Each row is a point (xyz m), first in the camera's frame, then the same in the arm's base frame.
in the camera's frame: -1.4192 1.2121 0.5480
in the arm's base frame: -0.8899 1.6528 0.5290
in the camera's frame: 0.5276 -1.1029 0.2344
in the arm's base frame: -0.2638 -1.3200 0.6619
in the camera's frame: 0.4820 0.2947 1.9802
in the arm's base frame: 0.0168 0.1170 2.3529
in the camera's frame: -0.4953 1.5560 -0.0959
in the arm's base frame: 0.1931 1.4570 0.1102
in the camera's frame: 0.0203 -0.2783 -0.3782
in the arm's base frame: -0.1836 -0.4252 -0.0491
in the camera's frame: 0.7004 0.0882 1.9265
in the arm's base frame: 0.1160 -0.1717 2.3498
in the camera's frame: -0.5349 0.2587 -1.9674
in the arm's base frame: -0.0876 0.1342 -1.7224
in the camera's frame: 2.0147 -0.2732 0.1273
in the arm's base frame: 1.4265 -1.2928 0.8934
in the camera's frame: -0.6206 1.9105 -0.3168
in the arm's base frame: 0.2986 1.8032 -0.1331
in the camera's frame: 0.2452 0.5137 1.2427
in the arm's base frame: 0.0647 0.3404 1.5811
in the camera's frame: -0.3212 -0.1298 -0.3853
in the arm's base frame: -0.4039 -0.1369 -0.1330
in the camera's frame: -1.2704 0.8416 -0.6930
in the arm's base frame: -0.6927 1.1249 -0.6466
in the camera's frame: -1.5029 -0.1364 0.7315
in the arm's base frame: -1.6407 0.5259 0.6884
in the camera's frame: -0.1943 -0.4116 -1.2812
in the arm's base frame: -0.2516 -0.5396 -0.9772
